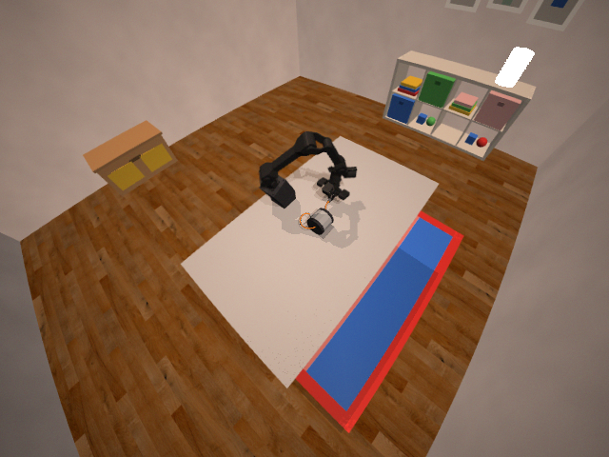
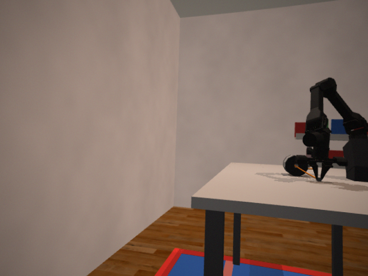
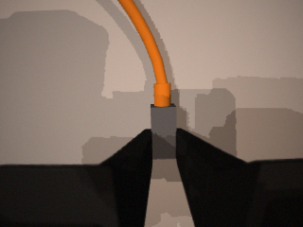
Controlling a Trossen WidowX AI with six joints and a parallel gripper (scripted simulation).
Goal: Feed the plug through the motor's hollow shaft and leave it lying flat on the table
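My hand is 1 cm to the left of the grey plug and 3 cm above it.
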